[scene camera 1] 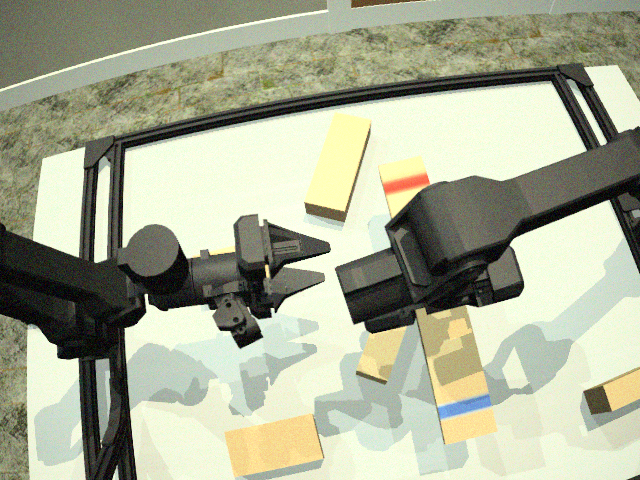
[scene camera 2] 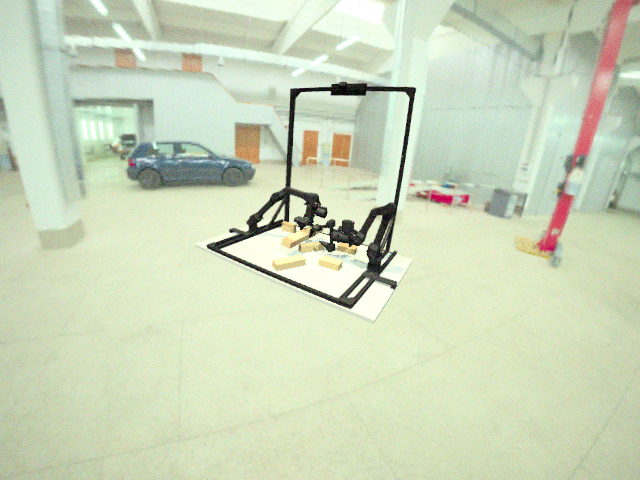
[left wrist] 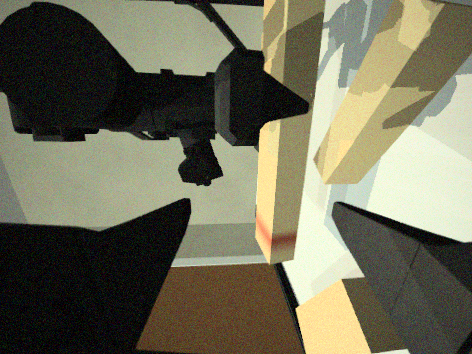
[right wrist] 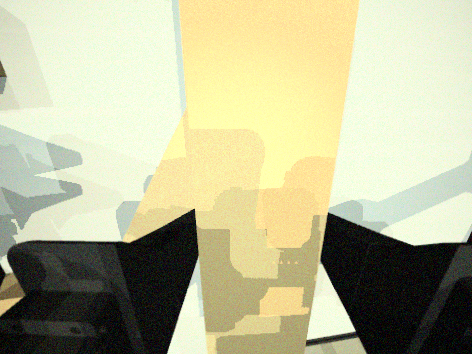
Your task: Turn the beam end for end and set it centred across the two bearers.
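Seen in the pictures: left gripper, between the fingertips: (scene camera 1: 327, 263) (scene camera 2: 318, 233) (left wrist: 261, 206); right gripper, between the fingertips: (left wrist: 292, 108) (right wrist: 254, 211); left arm's base, origin of its link: (scene camera 1: 98, 339) (scene camera 2: 373, 270); right arm's base, origin of its link: (scene camera 2: 253, 231).
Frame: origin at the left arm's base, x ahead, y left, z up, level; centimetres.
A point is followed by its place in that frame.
Note:
The long pale wooden beam (scene camera 1: 461, 384) @(y -16.0, x 49.3, z 9.6 cm) (scene camera 2: 295, 238) @(y 8.5, x 47.7, z 8.8 cm) (left wrist: 280, 175) @(y 2.4, x 46.1, z 8.2 cm) (right wrist: 270, 100) @(y 1.3, x 49.3, z 9.2 cm) is held above the table. In scene camera 1 its red-banded end points up and its blue-banded end points down. My right gripper (right wrist: 254, 211) @(y -5.1, x 49.5, z 6.4 cm) is shut on the beam's middle; in scene camera 1 its arm hides the fingertips. My left gripper (scene camera 1: 326, 262) @(y 1.1, x 36.3, z 12.6 cm) (left wrist: 261, 206) @(y 1.1, x 36.3, z 12.6 cm) is open and empty, to the left of the beam in scene camera 1. A wooden block (scene camera 1: 382, 356) @(y -9.5, x 41.5, z 2.5 cm) (scene camera 2: 311, 246) @(y -2.3, x 42.7, z 1.6 cm) (left wrist: 370, 110) @(y -4.9, x 41.6, z 2.5 cm) (right wrist: 165, 185) @(y -4.3, x 42.8, z 2.5 cm) lies partly under the beam. I cannot tell which blocks are the two bearers.
Other blocks are a long one (scene camera 1: 338, 165) @(y 20.9, x 41.2, z 1.9 cm) (scene camera 2: 288, 262) @(y 25.2, x 39.9, z 1.9 cm) near the top frame bar (scene camera 1: 310, 105) @(y 36.0, x 39.0, z -0.6 cm), one (scene camera 1: 273, 444) @(y -18.6, x 25.3, z 1.9 cm) (scene camera 2: 346, 248) @(y -15.6, x 24.4, z 1.2 cm) at the bottom, one (scene camera 1: 622, 391) @(y -22.8, x 73.4, z 4.4 cm) (scene camera 2: 288, 226) @(y -20.8, x 75.2, z 2.6 cm) at the right, and one (scene camera 2: 330, 262) @(y 10.1, x 22.2, z 1.8 cm) mostly hidden under my left arm in scene camera 1.

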